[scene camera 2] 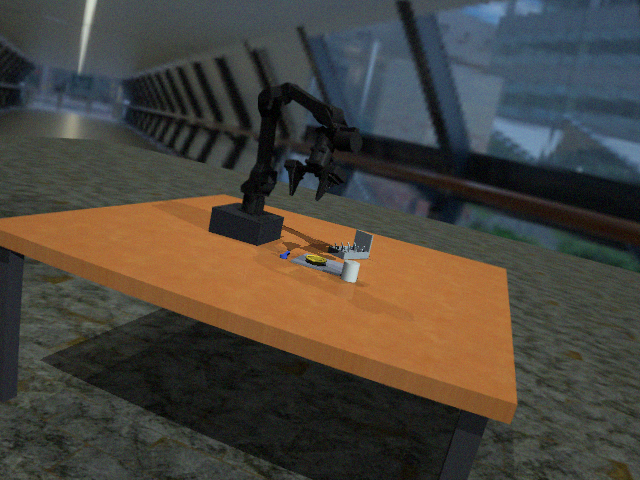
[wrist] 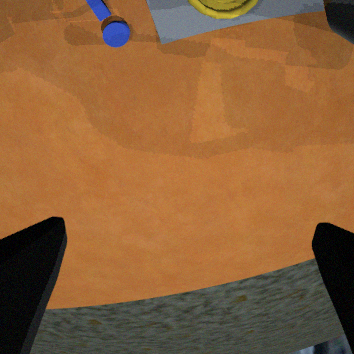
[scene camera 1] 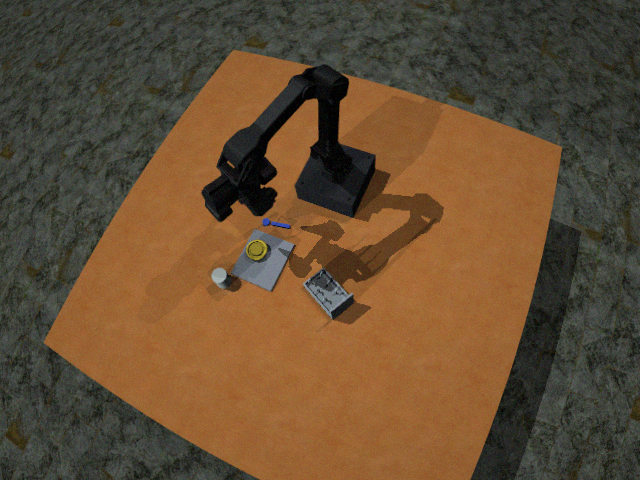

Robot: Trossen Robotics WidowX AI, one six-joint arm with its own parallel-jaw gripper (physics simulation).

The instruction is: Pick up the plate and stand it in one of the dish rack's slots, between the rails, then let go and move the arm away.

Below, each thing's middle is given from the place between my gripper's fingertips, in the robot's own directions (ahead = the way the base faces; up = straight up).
Scene:
My gripper is now 18 cm above the grey mat [scene camera 1: 264, 273], 8 cm to the right of it and 6 cm short of it. Round my hand: grey dish rack [scene camera 1: 322, 286] (29 cm to the left, 15 cm below, 4 cm ahead).

